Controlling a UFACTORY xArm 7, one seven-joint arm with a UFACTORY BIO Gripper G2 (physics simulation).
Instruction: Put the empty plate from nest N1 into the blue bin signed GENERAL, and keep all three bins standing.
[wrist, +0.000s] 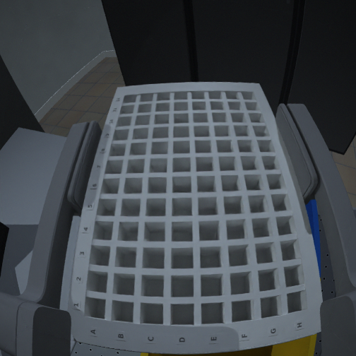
Observation:
I see my gripper (187, 120) and a white plate (193, 228).

